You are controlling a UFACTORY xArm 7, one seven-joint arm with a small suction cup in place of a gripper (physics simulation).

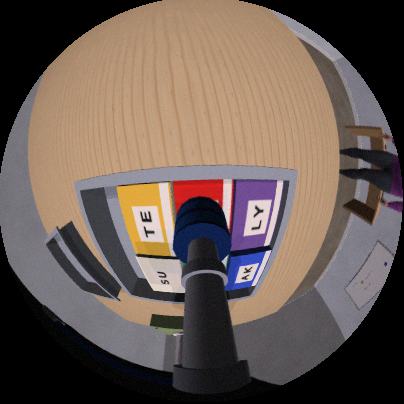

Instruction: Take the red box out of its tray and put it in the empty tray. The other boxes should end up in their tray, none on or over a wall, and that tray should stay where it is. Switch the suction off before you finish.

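Frame: origin at the arm's base, x ahead, y left, z up, level; metres.
Seen in the pictures: hand, its tool point: (200, 218).
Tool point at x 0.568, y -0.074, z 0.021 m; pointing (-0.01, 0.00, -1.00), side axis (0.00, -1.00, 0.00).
Observation:
A point is followed by its place in that frame.
The red box (197, 189) @[y -0.073, x 0.576, z -0.018 m] lies in the large grey tray (185, 173) @[y -0.064, x 0.592, z -0.007 m], between the yellow box (131, 205) @[y -0.011, x 0.567, z -0.010 m] marked TE and the purple box (244, 196) @[y -0.115, x 0.569, z -0.014 m] marked LY. Its top looks level with theirs. The white box (150, 270) @[y -0.009, x 0.480, z -0.006 m] marked SU and the blue box (237, 282) @[y -0.122, x 0.444, z -0.006 m] marked AK lie in the other row; slivers of a green one show between them. My suction cup (201, 215) is over the red box and hides much of it and its label. No box looks lifted; the cup's underside and any contact are hidden. The empty tray (86, 259) @[y 0.182, x 0.435, z -0.032 m] stands at the left.
The large tray has a vacant strip along its left wall. A gap of table separates it from the smaller tray. A dark green object (167, 321) @[y 0.060, x 0.111, z -0.029 m] shows beyond the large tray, near the table's edge. A person and a wooden chair are off the table at the right.

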